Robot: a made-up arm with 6 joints.
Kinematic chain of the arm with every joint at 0, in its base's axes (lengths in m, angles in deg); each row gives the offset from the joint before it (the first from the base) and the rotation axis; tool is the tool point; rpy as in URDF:
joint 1: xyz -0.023 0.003 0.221 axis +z
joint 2: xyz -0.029 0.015 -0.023 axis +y
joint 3: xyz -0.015 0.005 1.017 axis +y
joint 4: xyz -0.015 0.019 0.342 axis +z
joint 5: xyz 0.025 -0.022 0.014 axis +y
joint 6: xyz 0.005 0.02 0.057 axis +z
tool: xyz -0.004 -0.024 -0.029 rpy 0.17 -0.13 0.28
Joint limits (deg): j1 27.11..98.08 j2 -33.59..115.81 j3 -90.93..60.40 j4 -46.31..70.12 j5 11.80..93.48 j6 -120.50..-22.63
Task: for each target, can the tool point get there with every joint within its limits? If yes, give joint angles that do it. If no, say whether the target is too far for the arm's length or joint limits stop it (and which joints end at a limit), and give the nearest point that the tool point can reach.
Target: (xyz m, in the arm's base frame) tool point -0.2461 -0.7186 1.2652
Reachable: yes | joints 74.03 -19.71 -53.94 -9.09 22.49 -34.76
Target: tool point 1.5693 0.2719 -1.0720
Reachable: no: too far | nearest point 0.9812 0.5124 -0.5341 | short by 0.833 m
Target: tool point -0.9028 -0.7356 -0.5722
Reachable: no: joint limits stop it (at a limit: joint 2, joint 3, joint 4, joint 5, joint 6) | nearest point -0.7214 -0.5833 0.8000 | short by 1.392 m
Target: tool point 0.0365 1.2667 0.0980
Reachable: yes | joints 86.34 82.02 46.12 -11.28 61.00 -61.60
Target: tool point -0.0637 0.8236 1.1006
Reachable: yes | joints 92.49 59.90 -66.34 -33.10 78.30 -64.15
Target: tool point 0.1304 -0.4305 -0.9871
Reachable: no: joint limits stop it (at a limit: joint 1, joint 2, joint 3, joint 5) | nearest point 0.7551 0.4173 -0.6002 | short by 1.122 m
